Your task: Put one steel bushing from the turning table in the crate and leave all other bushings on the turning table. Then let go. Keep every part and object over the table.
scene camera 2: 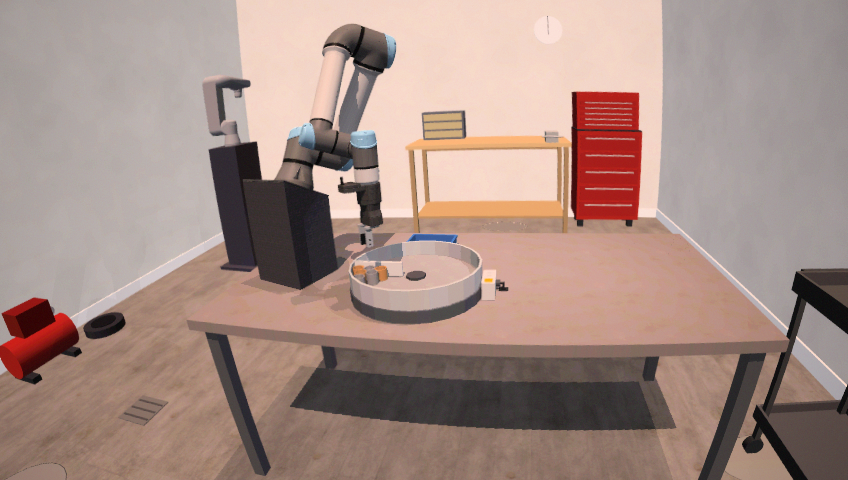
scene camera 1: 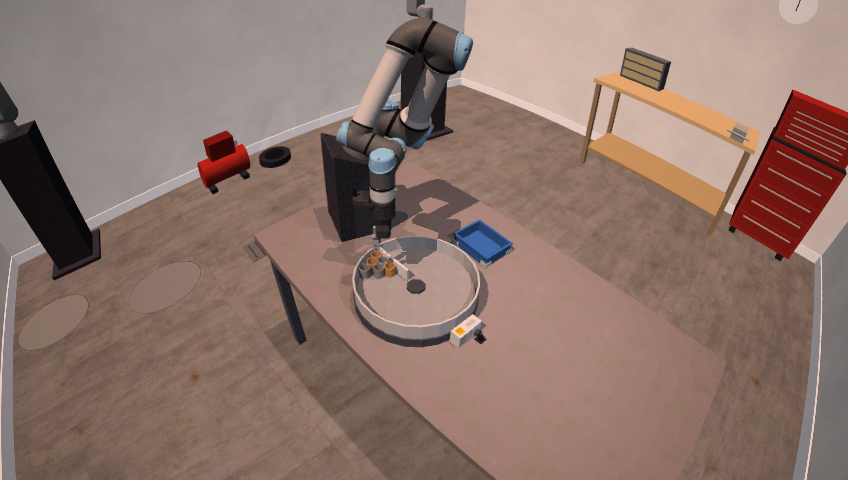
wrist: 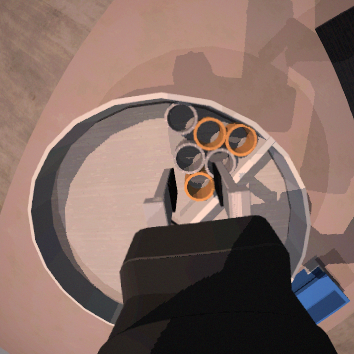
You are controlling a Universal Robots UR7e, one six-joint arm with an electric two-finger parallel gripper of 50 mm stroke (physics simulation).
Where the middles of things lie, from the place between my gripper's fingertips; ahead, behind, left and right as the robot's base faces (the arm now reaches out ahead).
Labels:
The round turning table (scene camera 1: 433, 297) is 130 mm below my hand, 130 mm ahead of it and 70 mm to the left of it. Round my hand: blue crate (scene camera 1: 480, 241) 440 mm to the left, 150 mm below, 80 mm ahead.

